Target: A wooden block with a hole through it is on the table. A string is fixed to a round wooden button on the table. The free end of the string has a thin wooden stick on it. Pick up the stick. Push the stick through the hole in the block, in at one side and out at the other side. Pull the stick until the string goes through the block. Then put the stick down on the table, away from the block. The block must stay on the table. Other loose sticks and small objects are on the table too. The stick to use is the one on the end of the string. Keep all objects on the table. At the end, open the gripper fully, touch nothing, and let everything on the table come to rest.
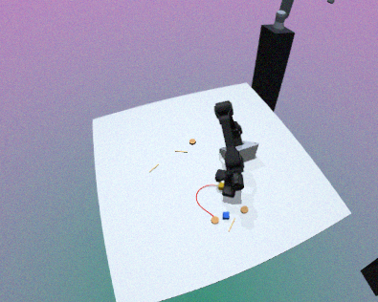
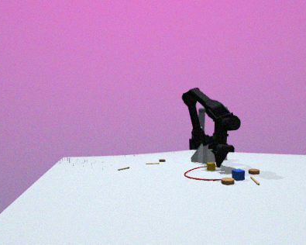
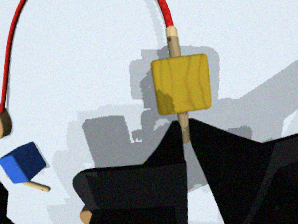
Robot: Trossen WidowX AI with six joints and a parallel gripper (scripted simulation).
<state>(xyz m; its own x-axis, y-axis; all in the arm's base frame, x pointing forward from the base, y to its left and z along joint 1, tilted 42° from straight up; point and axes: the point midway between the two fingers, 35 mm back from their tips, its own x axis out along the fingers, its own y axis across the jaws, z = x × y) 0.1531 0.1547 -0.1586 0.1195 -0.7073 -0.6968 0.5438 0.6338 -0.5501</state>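
The yellow block lies 3 cm ahead of my gripper tip, 2 cm to the right of it and 1 cm above it. Also, from my gripper tip: blue cube (15 cm to the left, 7 cm ahead, 1 cm above).
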